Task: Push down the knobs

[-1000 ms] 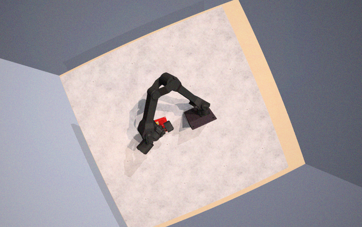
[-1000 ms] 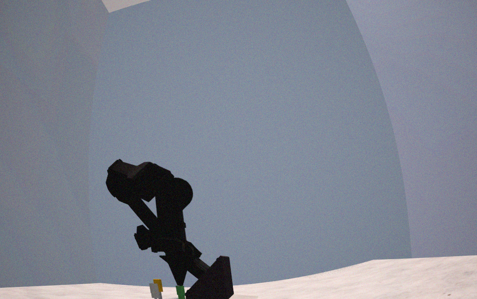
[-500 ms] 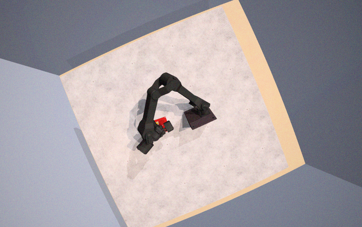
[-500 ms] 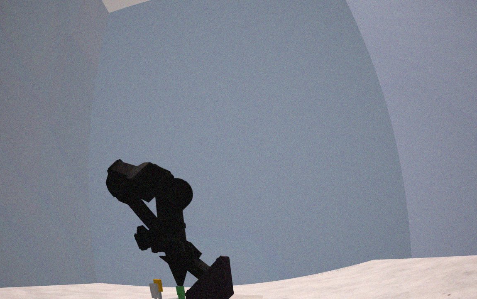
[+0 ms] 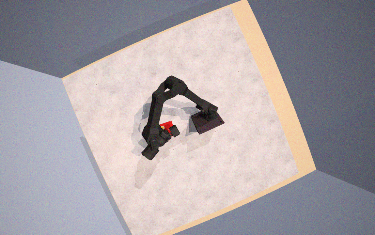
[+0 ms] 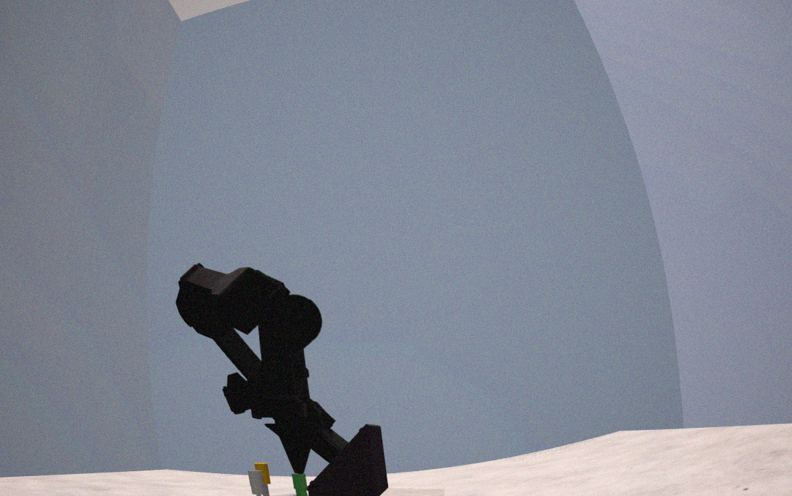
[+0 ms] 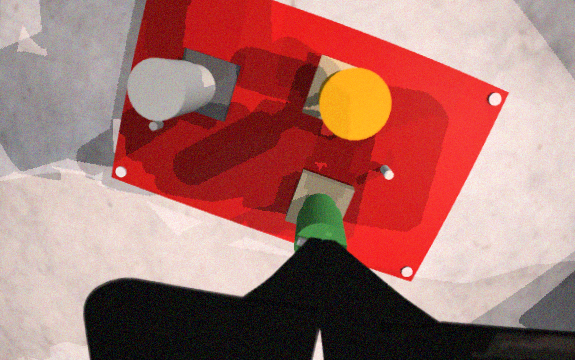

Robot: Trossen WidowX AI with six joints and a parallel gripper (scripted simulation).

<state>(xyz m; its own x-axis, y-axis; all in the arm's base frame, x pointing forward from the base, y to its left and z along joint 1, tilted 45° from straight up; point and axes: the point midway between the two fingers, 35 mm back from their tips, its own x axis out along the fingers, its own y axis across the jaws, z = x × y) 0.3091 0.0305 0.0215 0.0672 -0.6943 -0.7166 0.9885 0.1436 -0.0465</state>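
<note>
The green knob lies 1 cm below my gripper tip. The rest, counted from my gripper tip: grey knob: 6 cm ahead, 4 cm to the right, 1 cm below.
</note>
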